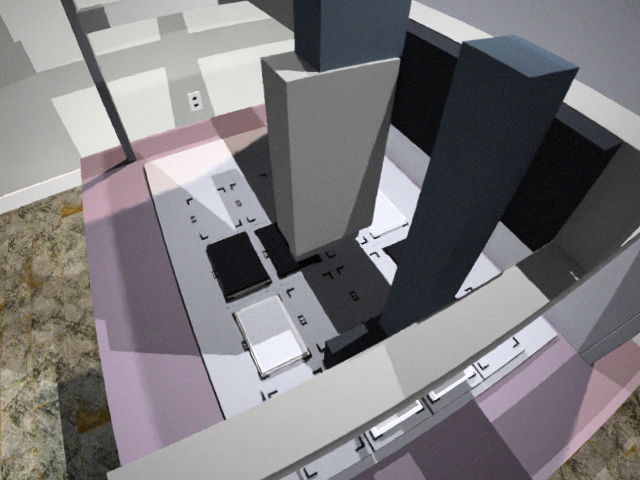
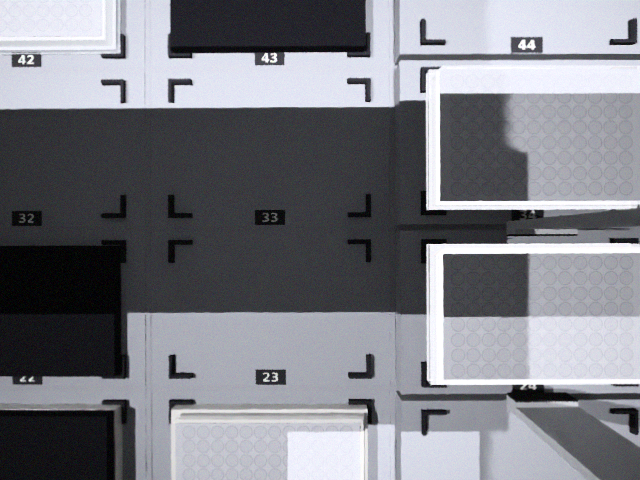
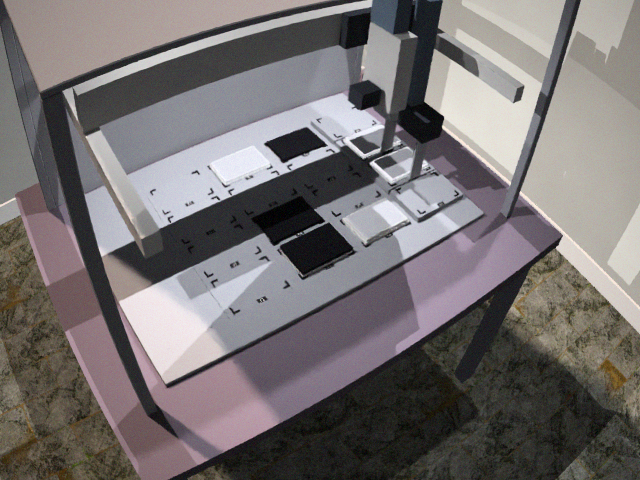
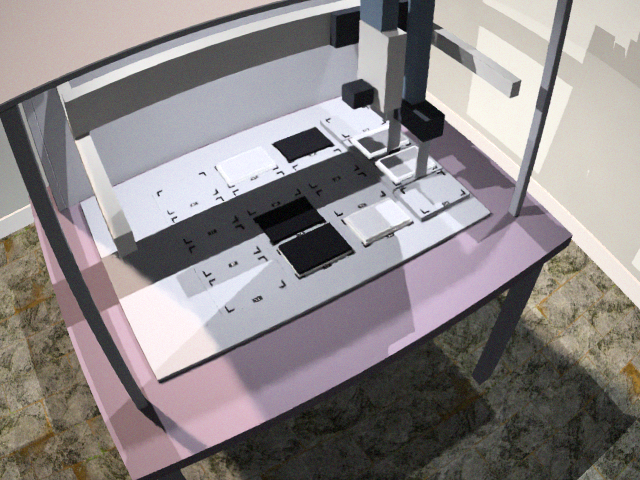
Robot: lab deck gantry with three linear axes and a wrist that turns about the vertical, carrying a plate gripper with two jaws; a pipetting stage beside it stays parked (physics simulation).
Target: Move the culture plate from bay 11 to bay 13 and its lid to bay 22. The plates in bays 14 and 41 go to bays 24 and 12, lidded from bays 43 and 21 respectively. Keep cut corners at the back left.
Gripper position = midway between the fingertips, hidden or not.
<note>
In view: my gripper [image 2: 536,314], a black lid [image 2: 67,298], a black lid [image 1: 238,265] and a black lid [image 4: 307,142].
My gripper is seen too in image 3 [image 3: 399,164] and in image 4 [image 4: 406,163].
</note>
